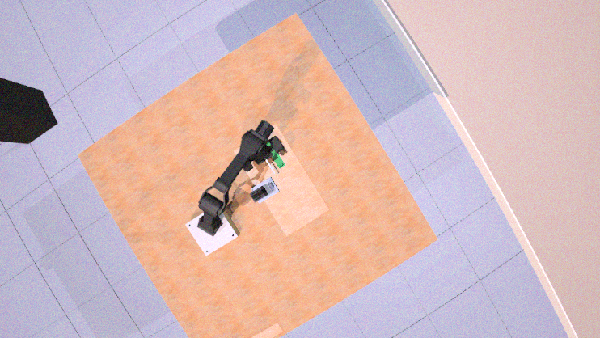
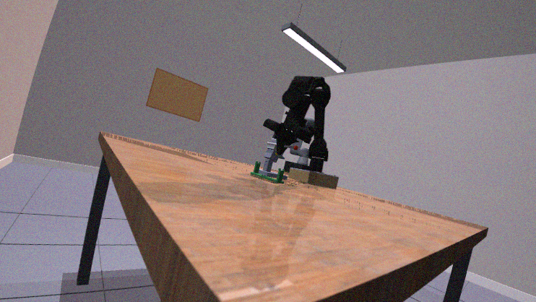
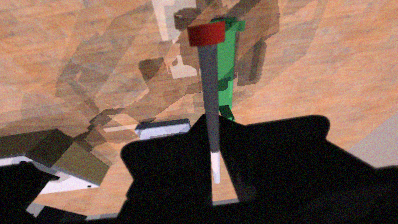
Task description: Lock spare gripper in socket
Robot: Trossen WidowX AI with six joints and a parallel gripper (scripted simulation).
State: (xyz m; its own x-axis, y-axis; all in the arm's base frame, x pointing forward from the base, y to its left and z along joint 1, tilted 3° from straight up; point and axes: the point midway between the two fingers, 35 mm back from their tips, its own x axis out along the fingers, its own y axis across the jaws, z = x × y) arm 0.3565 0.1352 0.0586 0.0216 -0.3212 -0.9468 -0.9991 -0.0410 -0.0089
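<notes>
Now: gripper tip 80 mm past the socket, 110 mm to the left of it and 40 mm above it. The rest, counted from my gripper tip: green pin cradle: 40 mm ahead, 10 mm to the left, 60 mm below; then spare gripper: 80 mm behind, 120 mm to the right, 40 mm above.
</notes>
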